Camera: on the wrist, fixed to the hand. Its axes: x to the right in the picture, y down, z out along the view.
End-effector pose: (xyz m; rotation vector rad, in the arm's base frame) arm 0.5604 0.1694 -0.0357 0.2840 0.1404 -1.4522
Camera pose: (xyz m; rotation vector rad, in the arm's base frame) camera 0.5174 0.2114 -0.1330 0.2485 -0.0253 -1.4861
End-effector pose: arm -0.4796 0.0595 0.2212 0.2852 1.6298 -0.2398
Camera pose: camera -0.5899 0.0452 0.2478 0.3130 1.4905 -0.3265
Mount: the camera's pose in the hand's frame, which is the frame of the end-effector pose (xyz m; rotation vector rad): -0.0195 -0.0490 -0.1015 0.0791 -0.1356 -0.0119
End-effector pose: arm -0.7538 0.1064 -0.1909 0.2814 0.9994 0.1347
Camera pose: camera -0.8507 0.0723 -0.2411 0.3523 0.8728 0.0644
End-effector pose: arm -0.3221 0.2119 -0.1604 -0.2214 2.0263 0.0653
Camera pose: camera -0.3940 0.1518 -0.0948 -0.1744 1.8884 -0.0072
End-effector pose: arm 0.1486 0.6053 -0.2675 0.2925 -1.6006 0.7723
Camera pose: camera 0.2607 0.6278 -0.2706 0.4187 -1.6961 0.8223
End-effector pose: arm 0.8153 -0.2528 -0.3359 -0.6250 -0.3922 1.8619
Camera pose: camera 0.9177 -0.2557 -0.3868 -0.4436 -0.4076 1.9046
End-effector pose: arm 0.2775 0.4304 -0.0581 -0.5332 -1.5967 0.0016
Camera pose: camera 0.3569 0.3485 -0.0496 -0.4701 -1.7245 0.0934
